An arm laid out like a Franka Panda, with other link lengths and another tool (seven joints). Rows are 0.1 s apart.
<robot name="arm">
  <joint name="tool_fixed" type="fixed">
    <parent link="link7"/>
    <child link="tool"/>
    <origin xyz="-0.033 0.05 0.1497" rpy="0 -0.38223 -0.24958"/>
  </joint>
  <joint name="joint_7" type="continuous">
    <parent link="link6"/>
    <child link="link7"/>
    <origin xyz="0.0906 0 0" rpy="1.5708 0 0"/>
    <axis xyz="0 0 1"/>
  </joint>
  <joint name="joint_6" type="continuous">
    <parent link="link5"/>
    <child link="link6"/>
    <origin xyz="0 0 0" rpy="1.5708 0 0"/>
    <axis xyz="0 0 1"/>
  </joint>
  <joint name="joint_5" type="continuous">
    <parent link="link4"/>
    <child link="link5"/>
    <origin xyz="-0.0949 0.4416 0" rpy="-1.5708 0 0"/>
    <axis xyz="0 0 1"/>
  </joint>
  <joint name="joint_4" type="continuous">
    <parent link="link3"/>
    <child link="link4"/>
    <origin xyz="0.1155 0 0" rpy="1.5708 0 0"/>
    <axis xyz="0 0 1"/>
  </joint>
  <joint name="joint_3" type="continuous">
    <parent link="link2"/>
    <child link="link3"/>
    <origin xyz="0 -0.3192 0" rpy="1.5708 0 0"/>
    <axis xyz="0 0 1"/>
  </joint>
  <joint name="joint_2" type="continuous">
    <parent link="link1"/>
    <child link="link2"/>
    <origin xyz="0 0 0" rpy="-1.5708 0 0"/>
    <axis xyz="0 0 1"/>
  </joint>
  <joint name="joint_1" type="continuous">
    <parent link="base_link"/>
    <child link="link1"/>
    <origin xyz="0 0 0.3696" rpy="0 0 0"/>
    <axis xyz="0 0 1"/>
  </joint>
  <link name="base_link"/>
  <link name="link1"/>
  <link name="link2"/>
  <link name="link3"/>
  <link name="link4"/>
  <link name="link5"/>
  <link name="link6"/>
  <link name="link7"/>
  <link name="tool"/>
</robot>
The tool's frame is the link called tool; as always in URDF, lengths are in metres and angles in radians. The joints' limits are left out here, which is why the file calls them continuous.
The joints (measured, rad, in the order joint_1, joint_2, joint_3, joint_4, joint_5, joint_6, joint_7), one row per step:
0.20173 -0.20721 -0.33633 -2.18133 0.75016 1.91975 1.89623
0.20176 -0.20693 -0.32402 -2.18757 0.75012 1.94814 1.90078
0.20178 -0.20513 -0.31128 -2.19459 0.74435 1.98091 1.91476
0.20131 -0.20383 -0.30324 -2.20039 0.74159 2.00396 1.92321
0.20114 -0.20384 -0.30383 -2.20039 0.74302 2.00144 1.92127
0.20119 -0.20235 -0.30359 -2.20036 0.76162 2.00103 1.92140
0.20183 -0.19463 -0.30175 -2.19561 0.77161 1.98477 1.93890
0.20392 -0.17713 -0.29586 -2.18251 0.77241 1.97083 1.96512
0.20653 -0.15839 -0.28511 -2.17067 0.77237 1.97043 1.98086
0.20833 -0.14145 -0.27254 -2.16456 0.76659 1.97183 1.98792
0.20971 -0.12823 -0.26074 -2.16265 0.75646 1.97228 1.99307
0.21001 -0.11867 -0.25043 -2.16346 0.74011 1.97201 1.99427
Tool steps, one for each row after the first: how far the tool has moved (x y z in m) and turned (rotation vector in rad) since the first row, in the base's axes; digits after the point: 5 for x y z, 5 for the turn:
0.00238 0.00521 -0.00265 -0.01139 -0.00942 -0.00983
0.00552 0.01016 -0.00687 -0.02842 -0.01305 -0.02651
0.00756 0.01289 -0.01015 -0.03901 -0.01596 -0.03902
0.00723 0.01271 -0.01010 -0.03702 -0.01560 -0.03728
0.00835 0.01369 -0.00900 -0.02044 -0.01454 -0.04477
0.00967 0.01711 -0.00995 -0.00578 0.01022 -0.04857
0.01395 0.02322 -0.01306 -0.00292 0.04084 -0.05140
0.01886 0.03143 -0.01765 -0.00790 0.05773 -0.05006
0.02158 0.04007 -0.02496 -0.01922 0.07153 -0.03994
0.02239 0.04791 -0.03280 -0.03313 0.08525 -0.02690
0.02157 0.05390 -0.04059 -0.05158 0.09599 -0.01021

